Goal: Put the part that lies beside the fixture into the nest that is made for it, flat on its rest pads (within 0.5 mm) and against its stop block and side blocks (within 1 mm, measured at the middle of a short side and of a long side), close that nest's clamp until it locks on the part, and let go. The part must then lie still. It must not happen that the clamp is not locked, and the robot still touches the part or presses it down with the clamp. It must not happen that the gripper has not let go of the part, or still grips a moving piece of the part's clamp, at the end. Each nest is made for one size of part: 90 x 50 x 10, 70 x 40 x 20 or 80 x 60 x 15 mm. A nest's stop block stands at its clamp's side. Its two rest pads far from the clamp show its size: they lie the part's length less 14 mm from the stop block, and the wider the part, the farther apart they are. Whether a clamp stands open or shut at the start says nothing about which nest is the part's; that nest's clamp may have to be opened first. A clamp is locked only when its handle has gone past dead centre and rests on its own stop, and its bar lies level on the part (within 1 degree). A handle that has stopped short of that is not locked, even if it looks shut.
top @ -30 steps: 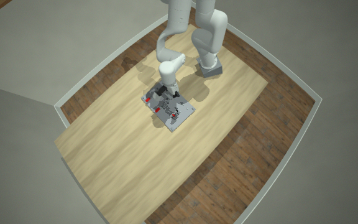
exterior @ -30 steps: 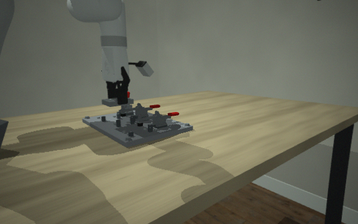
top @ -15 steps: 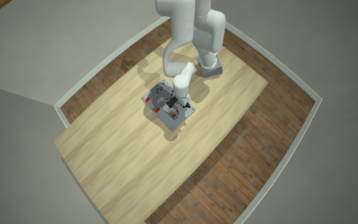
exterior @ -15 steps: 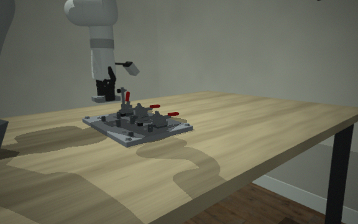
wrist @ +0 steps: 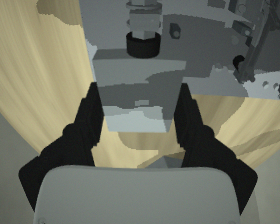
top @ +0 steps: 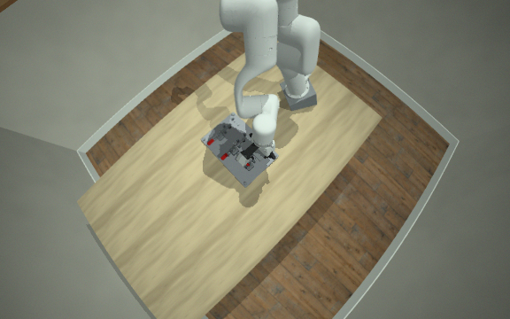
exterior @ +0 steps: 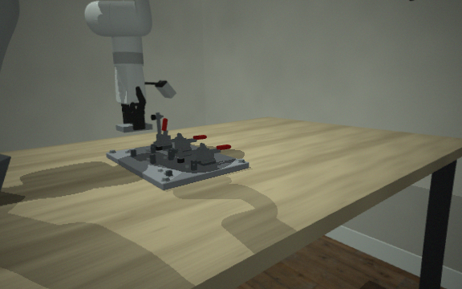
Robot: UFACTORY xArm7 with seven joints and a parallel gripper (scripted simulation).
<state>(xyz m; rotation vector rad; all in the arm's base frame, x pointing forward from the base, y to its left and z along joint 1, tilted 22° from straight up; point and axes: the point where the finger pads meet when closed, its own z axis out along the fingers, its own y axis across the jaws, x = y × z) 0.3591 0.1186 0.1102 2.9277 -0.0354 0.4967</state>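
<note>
My hand is 1 cm above the part. From my hand the other things lie so: grey fixture plate (11 cm to the right, 9 cm below, 5 cm ahead).
</note>
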